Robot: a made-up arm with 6 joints. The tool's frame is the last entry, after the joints. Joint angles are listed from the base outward.
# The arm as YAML. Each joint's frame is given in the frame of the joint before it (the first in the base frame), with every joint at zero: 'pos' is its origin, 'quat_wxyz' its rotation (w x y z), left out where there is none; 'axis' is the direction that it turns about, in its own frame. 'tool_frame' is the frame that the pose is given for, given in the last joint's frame.
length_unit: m
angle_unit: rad
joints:
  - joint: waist
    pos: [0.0, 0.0, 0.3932]
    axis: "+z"
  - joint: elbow
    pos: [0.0, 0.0, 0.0]
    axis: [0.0, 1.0, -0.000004]
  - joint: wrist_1
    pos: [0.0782, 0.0, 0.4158]
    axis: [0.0, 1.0, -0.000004]
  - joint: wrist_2
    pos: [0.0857, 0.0, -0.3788]
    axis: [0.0, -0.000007, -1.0]
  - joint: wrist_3
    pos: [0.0, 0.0, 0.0]
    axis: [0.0, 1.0, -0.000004]
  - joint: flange
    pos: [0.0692, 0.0, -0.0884]
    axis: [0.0, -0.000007, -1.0]
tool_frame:
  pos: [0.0, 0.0, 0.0]
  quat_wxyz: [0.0, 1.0, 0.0, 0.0]
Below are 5 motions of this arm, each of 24 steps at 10 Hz.
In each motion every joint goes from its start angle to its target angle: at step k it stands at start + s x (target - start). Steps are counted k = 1, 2, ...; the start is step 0. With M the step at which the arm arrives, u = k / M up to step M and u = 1 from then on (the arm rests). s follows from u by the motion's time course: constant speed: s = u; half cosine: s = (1 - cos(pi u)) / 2; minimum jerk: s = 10 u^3 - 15 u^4 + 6 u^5.
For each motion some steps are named. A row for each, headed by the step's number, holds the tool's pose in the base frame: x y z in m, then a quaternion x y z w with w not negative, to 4 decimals.
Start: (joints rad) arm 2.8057 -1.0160 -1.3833 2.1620 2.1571 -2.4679
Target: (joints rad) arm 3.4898 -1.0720 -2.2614 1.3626 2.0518 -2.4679
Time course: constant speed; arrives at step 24
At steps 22, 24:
22: 0.4543 0.0219 1.0500 0.7234 0.4509 -0.2351 0.4670
24: 0.4745 0.0573 1.0407 0.7064 0.4590 -0.2714 0.4655

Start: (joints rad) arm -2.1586 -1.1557 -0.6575 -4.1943 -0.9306 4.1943
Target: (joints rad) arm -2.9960 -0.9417 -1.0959 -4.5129 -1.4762 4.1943
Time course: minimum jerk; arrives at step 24
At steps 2, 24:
2: -0.0858 0.0472 0.7528 0.0695 -0.7848 0.0532 0.6135
24: 0.0223 0.0969 0.9041 -0.4312 -0.6172 -0.3929 0.5280

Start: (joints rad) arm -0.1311 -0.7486 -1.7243 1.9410 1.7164 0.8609
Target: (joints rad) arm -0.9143 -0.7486 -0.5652 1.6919 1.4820 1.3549
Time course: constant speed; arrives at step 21
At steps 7, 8, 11, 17, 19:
7: 0.1296 0.0428 1.0664 -0.5930 0.2052 0.1125 0.7705
8: 0.1477 0.0299 1.0471 -0.5741 0.2477 0.1197 0.7712
11: 0.1906 -0.0126 0.9831 -0.5045 0.3677 0.1412 0.7683
17: 0.2237 -0.0983 0.8346 -0.3154 0.5635 0.1848 0.7408
19: 0.2201 -0.1215 0.7815 -0.2409 0.6128 0.1999 0.7255

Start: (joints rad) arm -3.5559 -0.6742 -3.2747 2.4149 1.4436 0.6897
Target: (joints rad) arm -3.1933 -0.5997 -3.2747 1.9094 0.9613 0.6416
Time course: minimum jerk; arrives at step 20
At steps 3, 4, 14, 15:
3: 0.5570 -0.2957 0.9825 0.6584 -0.5308 0.4524 0.2830
4: 0.5587 -0.2887 0.9860 0.6565 -0.5234 0.4609 0.2875
14: 0.5701 -0.1013 1.0642 0.5772 -0.3167 0.6507 0.3783
15: 0.5685 -0.0863 1.0691 0.5686 -0.2996 0.6632 0.3836

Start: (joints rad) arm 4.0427 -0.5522 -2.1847 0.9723 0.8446 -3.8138
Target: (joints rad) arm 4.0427 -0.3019 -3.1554 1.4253 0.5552 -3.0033
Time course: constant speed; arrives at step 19
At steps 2, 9, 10, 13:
2: 0.0458 0.0348 1.2805 0.2679 0.4060 -0.6509 0.5829
9: 0.1006 0.1198 1.2987 0.1590 0.3212 -0.5724 0.7375
10: 0.1081 0.1317 1.2977 0.1416 0.3131 -0.5558 0.7569
13: 0.1296 0.1667 1.2898 0.0881 0.2953 -0.4989 0.8100

